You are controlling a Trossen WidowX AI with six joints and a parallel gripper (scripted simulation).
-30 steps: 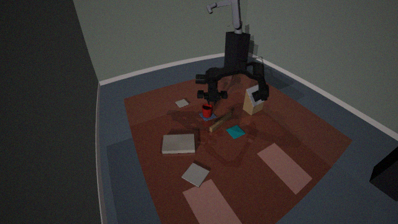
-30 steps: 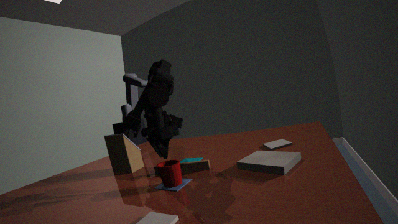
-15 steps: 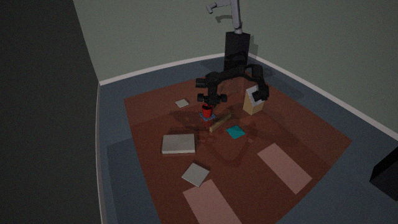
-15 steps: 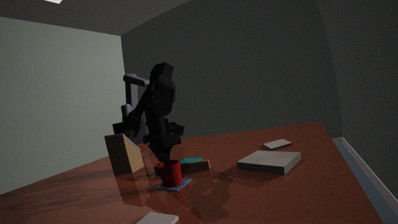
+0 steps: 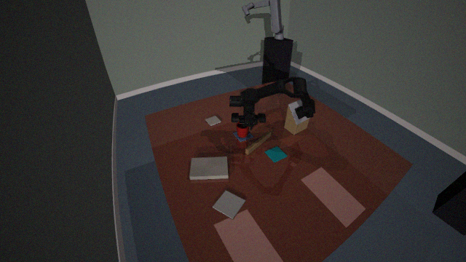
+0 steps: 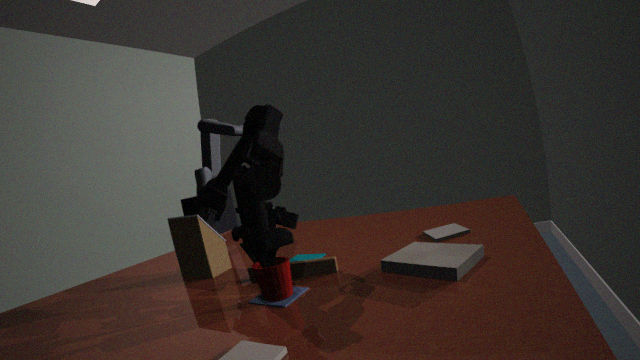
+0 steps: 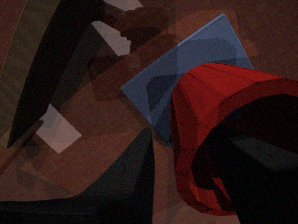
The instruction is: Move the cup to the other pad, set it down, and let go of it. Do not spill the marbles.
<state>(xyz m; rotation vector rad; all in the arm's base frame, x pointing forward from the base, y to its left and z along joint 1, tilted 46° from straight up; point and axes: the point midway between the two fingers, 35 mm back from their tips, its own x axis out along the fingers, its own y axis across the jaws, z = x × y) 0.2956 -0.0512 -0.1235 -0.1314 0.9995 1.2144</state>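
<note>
Right now my gripper tip is 20 mm short of the blue pad, 10 mm to the left of it and 50 mm above it. From my gripper tip the other things lie so: wooden bar: 100 mm to the left, 30 mm below; then teal pad: 30 mm behind, 210 mm to the left, 50 mm below; then red cup: 30 mm ahead, 20 mm to the right.
</note>
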